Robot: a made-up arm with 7 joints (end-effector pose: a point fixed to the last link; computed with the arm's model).
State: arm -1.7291 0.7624 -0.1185 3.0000 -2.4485 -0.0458 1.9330
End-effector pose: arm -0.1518 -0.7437 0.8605 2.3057 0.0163 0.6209
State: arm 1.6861 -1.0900 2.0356 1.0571 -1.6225 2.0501 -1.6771
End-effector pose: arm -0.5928 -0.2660 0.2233 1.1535 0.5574 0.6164
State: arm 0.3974 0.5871 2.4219 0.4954 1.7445 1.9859 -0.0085
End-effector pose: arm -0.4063 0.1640 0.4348 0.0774 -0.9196 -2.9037
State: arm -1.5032 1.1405 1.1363 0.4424 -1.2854 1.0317 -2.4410
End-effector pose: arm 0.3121 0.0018 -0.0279 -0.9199 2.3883 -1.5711
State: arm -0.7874 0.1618 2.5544 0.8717 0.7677 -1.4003 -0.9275
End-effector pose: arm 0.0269 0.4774 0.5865 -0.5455 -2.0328 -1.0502
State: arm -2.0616 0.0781 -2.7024 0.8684 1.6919 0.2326 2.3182
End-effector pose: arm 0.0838 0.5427 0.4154 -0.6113 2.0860 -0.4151
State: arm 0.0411 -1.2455 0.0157 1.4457 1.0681 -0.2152 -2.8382
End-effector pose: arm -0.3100 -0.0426 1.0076 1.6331 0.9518 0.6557
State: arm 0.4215 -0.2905 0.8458 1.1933 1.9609 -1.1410 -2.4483
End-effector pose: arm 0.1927 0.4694 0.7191 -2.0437 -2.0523 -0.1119
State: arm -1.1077 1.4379 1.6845 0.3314 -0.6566 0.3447 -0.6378
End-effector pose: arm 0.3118 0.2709 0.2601 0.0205 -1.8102 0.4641
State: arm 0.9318 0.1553 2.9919 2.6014 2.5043 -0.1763 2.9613
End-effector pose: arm -0.1953 0.0796 1.1763 1.7861 -0.6486 -0.0444
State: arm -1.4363 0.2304 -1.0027 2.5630 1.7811 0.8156 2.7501
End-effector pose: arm -0.1481 -0.3788 1.1522 1.8757 -0.0178 -1.6195
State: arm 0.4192 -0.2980 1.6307 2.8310 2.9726 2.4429 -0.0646
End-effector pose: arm -0.1935 -0.0763 1.1487 -1.9199 0.0915 -1.5617
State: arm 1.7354 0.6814 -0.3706 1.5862 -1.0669 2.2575 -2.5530
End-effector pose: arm 0.1289 0.7190 0.2388 -0.4520 -0.2983 -2.5751
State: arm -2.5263 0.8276 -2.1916 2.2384 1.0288 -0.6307 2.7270
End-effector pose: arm -0.5543 -0.1324 1.0052 1.0531 1.0167 1.2741
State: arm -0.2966 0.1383 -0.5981 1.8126 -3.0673 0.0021 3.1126
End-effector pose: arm 0.3981 -0.5269 0.7611 -2.3087 -0.8492 -1.6456
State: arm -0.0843 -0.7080 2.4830 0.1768 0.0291 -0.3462 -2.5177
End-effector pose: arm -0.1370 0.2477 -0.0402 -1.1494 0.6037 -0.7486
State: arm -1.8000 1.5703 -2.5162 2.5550 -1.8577 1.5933 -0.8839
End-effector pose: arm -0.2789 -0.9394 0.5217 -1.6038 -1.3678 -1.7474
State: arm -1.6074 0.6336 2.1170 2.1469 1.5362 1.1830 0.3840
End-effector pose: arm 0.4062 -0.3588 1.0467 0.7269 -0.5554 -0.0908
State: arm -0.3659 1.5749 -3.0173 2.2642 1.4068 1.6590 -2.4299
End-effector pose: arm 0.8160 -0.3931 0.5549 -1.5730 0.2048 2.1918
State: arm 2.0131 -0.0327 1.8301 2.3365 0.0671 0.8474 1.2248
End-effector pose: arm -0.3774 -0.2494 1.1100 0.7036 -0.5709 2.1846
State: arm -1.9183 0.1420 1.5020 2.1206 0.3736 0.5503 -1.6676
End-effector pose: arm 0.3913 -0.3464 1.0709 2.3524 1.8740 0.1414
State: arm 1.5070 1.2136 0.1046 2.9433 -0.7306 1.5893 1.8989
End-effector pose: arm 0.0718 0.9627 0.4127 -1.5112 -0.4219 -0.5704
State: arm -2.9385 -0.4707 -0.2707 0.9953 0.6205 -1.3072 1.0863
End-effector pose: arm -0.3870 0.1204 0.7547 0.5519 0.4112 0.5599
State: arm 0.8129 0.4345 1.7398 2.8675 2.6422 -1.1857 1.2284
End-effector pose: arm 0.1802 0.4643 0.9542 -0.6947 2.6496 0.3018
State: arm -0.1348 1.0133 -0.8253 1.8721 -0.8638 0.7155 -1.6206
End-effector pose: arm 0.7366 -0.5199 0.1966 -1.2485 -0.4078 2.5947
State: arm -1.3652 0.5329 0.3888 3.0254 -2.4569 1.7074 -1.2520
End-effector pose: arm -0.0238 -0.5732 1.0500 -1.6358 2.1828 0.8637
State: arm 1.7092 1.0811 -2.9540 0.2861 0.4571 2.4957 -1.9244
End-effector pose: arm 0.0777 -0.0975 0.3883 -0.4725 -1.0315 0.1550
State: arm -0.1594 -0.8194 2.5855 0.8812 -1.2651 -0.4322 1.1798
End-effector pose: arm -0.4035 0.3478 -0.0217 0.2082 -2.2978 1.8346
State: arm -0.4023 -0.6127 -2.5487 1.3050 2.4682 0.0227 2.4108
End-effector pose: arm -0.7226 0.0347 0.1891 -2.1662 1.5642 -0.7269
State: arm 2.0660 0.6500 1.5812 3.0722 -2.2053 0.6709 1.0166
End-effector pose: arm -0.3681 0.5948 0.9768 0.3022 -1.3013 -0.1753
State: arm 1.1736 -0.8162 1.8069 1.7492 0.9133 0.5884 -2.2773
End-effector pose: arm -0.8168 -0.2766 0.6061 -1.7819 1.2444 0.3094
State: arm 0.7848 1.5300 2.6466 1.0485 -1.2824 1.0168 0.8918
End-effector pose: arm -0.1518 0.4139 0.7283 0.7109 -1.2904 1.0481
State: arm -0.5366 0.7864 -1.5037 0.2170 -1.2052 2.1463 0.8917
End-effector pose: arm -0.2275 -0.1312 0.2300 -0.0082 2.5160 1.7966
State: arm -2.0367 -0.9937 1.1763 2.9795 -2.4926 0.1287 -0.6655
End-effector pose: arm 0.4293 0.6152 0.8237 0.3465 -0.8443 -0.7639
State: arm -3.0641 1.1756 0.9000 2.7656 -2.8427 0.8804 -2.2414
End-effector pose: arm -1.0423 -0.1638 0.4122 0.1109 0.4848 1.1415
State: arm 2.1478 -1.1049 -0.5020 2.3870 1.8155 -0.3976 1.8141
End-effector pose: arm 0.5386 -0.4241 0.8331 1.6260 2.0349 1.1956
